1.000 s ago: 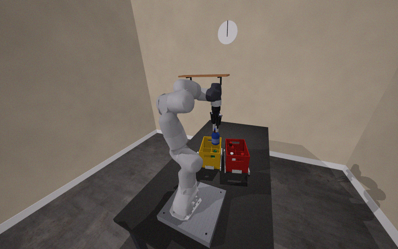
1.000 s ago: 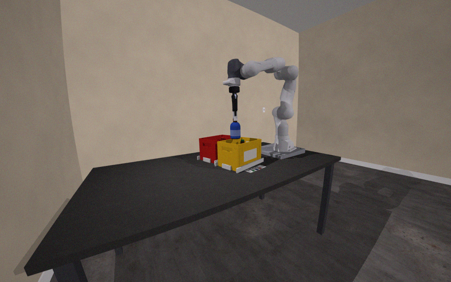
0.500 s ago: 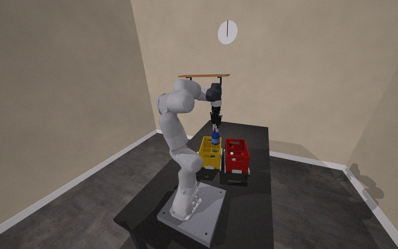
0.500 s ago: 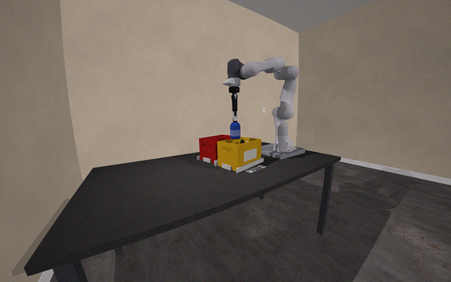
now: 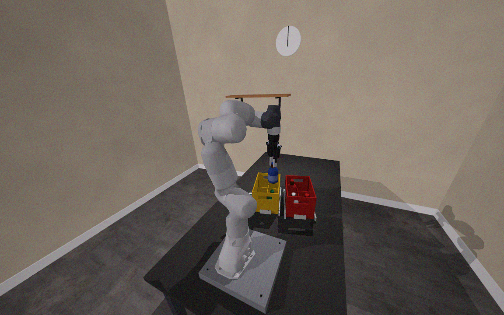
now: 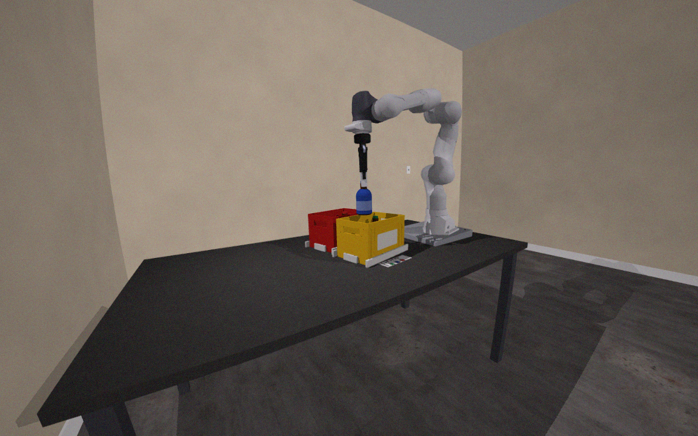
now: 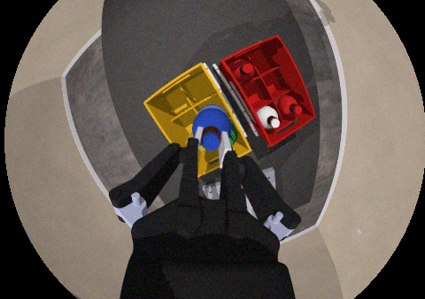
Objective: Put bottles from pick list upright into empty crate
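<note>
My hand is 8 cm above the blue-labelled bottle. Also, from my hand: green-labelled bottle 9 cm behind, 2 cm to the right, 26 cm below; then white-capped bottle 7 cm behind, 17 cm to the right, 26 cm below; then yellow crate 1 cm behind, 4 cm to the left, 26 cm below.
</note>
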